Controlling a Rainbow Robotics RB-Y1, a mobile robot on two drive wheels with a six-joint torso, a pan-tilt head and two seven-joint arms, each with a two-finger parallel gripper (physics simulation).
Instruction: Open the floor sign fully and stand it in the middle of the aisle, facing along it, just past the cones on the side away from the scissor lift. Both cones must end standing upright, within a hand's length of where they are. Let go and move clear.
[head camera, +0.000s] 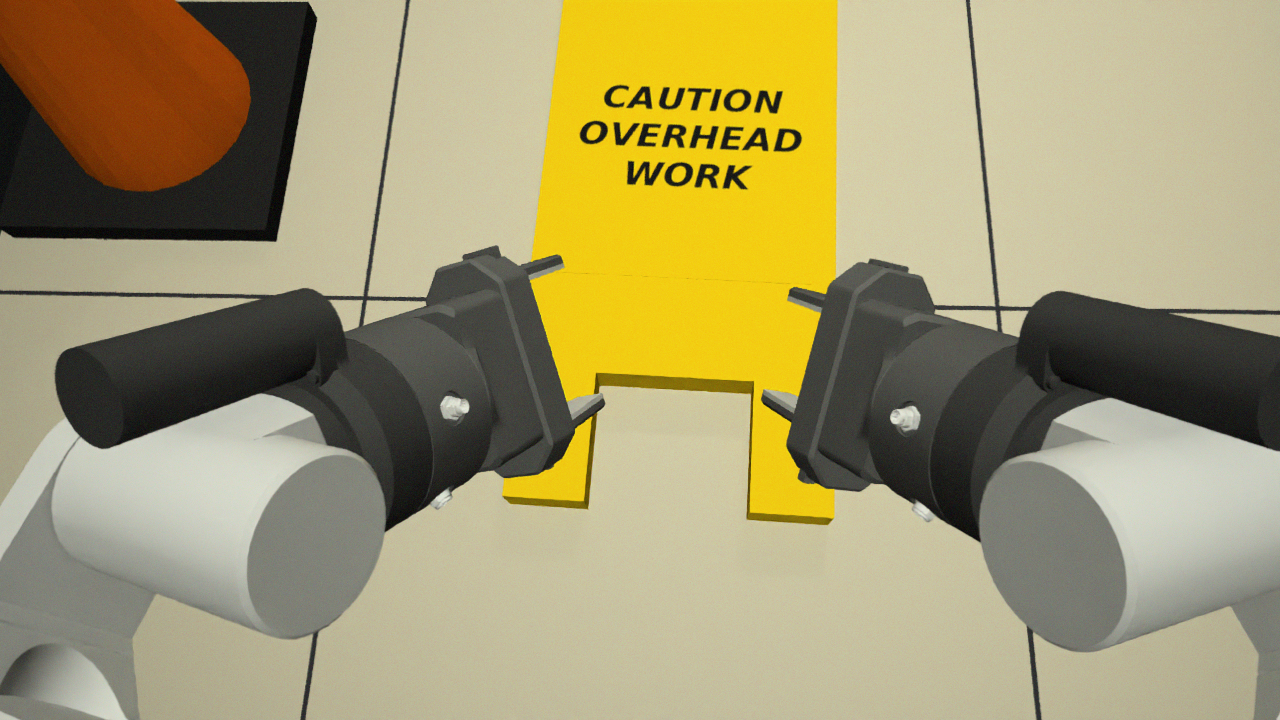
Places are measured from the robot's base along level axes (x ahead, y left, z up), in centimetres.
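Pixels of known places: left gripper, fingertip midpoint: (571, 333); right gripper, fingertip midpoint: (787, 347).
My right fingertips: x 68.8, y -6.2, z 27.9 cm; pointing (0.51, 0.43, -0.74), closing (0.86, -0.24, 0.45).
Note:
Ahead of a thing's pixels: the offset from my right fingertips to its top centre. "spot": to the spot under its first point. Level surfaces: height alone.
The yellow floor sign @[spot: dx +20.1, dy +6.3, dz -24.0 cm] (684, 232) appears to lie flat on the floor, its lettering facing up and its two legs towards the bottom of the head view. Its top end is cut off by the picture edge. Whether its panels are folded together cannot be told. My left gripper (581, 331) is open and empty over the sign's left edge, near the leg cutout. My right gripper (778, 344) is open and empty over its right edge. The fingers of the two grippers point towards each other. An orange cone @[spot: dx +29.7, dy +54.3, dz -15.8 cm] (152, 98) stands on its black base at upper left, its top out of view. The second cone does not show.
The cone's black square base @[spot: dx +32.1, dy +46.6, dz -25.5 cm] (284, 134) lies to the left of the sign and beyond my left gripper. Dark tile lines cross the pale floor @[dz -27.8 cm] (662, 591). Both forearms reach in from the lower corners. The scissor lift does not show in this view.

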